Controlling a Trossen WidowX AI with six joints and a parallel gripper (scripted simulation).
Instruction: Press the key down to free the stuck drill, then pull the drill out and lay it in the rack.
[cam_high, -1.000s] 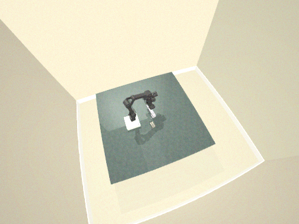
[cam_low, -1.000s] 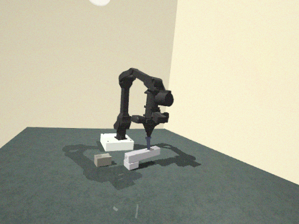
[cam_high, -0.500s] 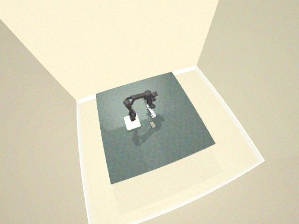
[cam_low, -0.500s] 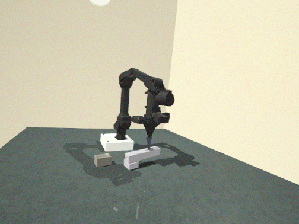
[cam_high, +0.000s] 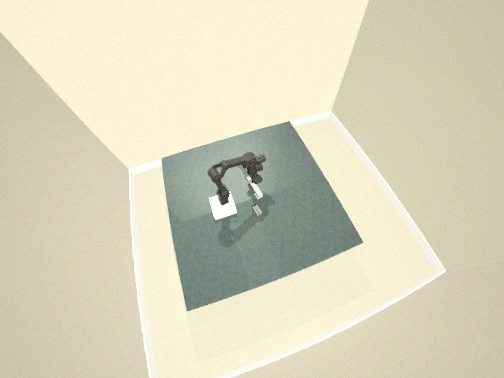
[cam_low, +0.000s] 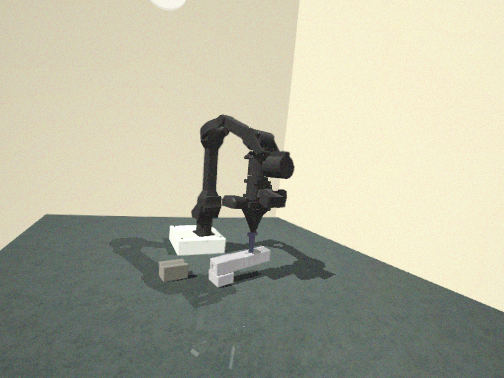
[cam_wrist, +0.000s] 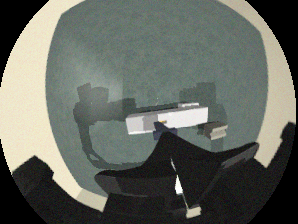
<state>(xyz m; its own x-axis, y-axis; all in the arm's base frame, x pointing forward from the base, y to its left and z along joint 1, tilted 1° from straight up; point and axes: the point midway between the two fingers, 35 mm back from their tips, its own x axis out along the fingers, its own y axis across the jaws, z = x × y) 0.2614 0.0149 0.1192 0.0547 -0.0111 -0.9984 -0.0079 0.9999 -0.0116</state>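
Right now my gripper tip is 8 cm above the yellow drill, 5 cm to the left of it and 1 cm past it. The rest, counted from my gripper tip: key: 3 cm below; grey slatted rack: 19 cm to the right, 12 cm below, 8 cm behind; fixture: 9 cm below, 3 cm to the right, 1 cm behind.
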